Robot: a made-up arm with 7 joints. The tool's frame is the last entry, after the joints. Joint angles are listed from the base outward.
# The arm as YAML. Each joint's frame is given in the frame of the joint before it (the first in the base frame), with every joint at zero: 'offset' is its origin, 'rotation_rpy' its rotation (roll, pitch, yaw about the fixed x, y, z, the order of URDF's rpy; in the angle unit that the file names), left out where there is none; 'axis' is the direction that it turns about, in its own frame. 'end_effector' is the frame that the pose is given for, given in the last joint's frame.
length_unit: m
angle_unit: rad
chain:
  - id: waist
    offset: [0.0, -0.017, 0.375]
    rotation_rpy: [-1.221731, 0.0, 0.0]
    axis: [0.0, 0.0, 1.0]
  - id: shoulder
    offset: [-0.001, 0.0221, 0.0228]
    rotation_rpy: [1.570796, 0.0, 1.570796]
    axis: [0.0, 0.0, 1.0]
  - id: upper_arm
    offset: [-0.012, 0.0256, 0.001]
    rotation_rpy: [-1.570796, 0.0, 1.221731]
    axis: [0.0, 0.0, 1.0]
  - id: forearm
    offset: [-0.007, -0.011, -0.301]
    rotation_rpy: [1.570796, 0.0, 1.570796]
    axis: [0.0, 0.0, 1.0]
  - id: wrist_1
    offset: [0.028, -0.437, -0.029]
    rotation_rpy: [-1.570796, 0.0, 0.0]
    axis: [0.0, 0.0, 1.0]
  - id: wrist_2
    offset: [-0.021, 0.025, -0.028]
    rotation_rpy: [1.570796, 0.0, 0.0]
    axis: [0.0, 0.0, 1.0]
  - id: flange
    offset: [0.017, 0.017, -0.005]
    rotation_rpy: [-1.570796, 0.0, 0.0]
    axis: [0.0, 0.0, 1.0]
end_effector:
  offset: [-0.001, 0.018, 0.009]
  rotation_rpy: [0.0, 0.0, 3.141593]
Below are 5 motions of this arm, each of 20 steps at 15 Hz.
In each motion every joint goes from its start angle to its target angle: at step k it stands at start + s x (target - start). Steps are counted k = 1, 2, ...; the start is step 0. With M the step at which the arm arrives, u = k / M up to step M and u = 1 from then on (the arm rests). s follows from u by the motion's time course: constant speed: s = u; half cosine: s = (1 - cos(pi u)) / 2; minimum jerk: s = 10 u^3 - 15 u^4 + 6 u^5.
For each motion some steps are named. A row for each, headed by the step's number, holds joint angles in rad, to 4 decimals.
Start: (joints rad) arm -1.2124 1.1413 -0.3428 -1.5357 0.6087 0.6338 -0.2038
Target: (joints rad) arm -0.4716 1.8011 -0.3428 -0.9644 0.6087 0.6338 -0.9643
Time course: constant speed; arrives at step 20
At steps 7, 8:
7: -0.9531 1.3722 -0.3428 -1.3357 0.6087 0.6338 -0.4700
8: -0.9161 1.4052 -0.3428 -1.3072 0.6087 0.6338 -0.5080

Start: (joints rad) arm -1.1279 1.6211 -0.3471 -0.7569 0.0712 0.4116 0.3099
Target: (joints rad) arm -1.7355 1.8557 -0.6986 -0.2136 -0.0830 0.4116 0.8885
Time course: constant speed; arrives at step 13
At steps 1, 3, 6, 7, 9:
1: -1.1746 1.6391 -0.3741 -0.7151 0.0593 0.4116 0.3544
3: -1.2681 1.6752 -0.4282 -0.6315 0.0356 0.4116 0.4434
6: -1.4083 1.7294 -0.5093 -0.5061 0.0000 0.4116 0.5769
7: -1.4551 1.7474 -0.5364 -0.4644 -0.0118 0.4116 0.6215
9: -1.5485 1.7835 -0.5904 -0.3808 -0.0356 0.4116 0.7105

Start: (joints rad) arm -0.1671 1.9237 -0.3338 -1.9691 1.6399 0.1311 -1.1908
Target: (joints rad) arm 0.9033 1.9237 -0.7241 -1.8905 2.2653 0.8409 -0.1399
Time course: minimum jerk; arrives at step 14
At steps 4, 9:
4: -0.0122 1.9237 -0.3903 -1.9577 1.7304 0.2338 -1.0387
9: 0.6396 1.9237 -0.6279 -1.9099 2.1112 0.6660 -0.3988

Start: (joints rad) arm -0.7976 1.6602 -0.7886 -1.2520 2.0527 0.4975 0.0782
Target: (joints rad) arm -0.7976 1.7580 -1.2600 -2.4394 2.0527 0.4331 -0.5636
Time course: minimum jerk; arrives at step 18
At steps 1, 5, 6, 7, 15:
1: -0.7976 1.6604 -0.7893 -1.2539 2.0527 0.4974 0.0772
5: -0.7976 1.6734 -0.8522 -1.4122 2.0527 0.4888 -0.0084
6: -0.7976 1.6807 -0.8875 -1.5012 2.0527 0.4840 -0.0565
7: -0.7976 1.6894 -0.9293 -1.6063 2.0527 0.4783 -0.1133
15: -0.7976 1.7545 -1.2433 -2.3973 2.0527 0.4354 -0.5408

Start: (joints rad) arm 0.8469 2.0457 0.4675 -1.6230 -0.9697 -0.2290 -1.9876
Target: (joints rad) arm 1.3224 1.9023 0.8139 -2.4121 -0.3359 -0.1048 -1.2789
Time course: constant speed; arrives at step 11
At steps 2, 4, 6, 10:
2: 0.9334 2.0196 0.5305 -1.7665 -0.8545 -0.2064 -1.8587
4: 1.0198 1.9936 0.5935 -1.9099 -0.7392 -0.1838 -1.7299
6: 1.1063 1.9675 0.6564 -2.0534 -0.6240 -0.1613 -1.6010
10: 1.2792 1.9153 0.7824 -2.3404 -0.3935 -0.1161 -1.3433

